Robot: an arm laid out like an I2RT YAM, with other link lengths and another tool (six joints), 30 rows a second.
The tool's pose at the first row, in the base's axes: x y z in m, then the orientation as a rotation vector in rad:
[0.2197 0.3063 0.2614 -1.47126 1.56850 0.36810]
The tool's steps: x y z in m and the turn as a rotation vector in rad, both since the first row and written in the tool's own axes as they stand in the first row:
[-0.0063 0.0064 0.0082 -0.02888 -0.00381 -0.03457]
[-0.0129 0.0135 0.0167 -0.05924 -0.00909 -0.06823]
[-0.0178 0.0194 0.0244 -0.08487 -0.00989 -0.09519]
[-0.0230 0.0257 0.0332 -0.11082 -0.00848 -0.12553]
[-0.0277 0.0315 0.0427 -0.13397 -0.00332 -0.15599]
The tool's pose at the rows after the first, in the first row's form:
[0.2164 0.3179 0.2596 -1.51705 1.53860 0.37466]
[0.2125 0.3300 0.2576 -1.56230 1.50752 0.38387]
[0.2097 0.3402 0.2552 -1.60068 1.48475 0.38992]
[0.2069 0.3515 0.2522 -1.64236 1.46038 0.39264]
[0.2049 0.3629 0.2487 -1.68335 1.43832 0.39026]

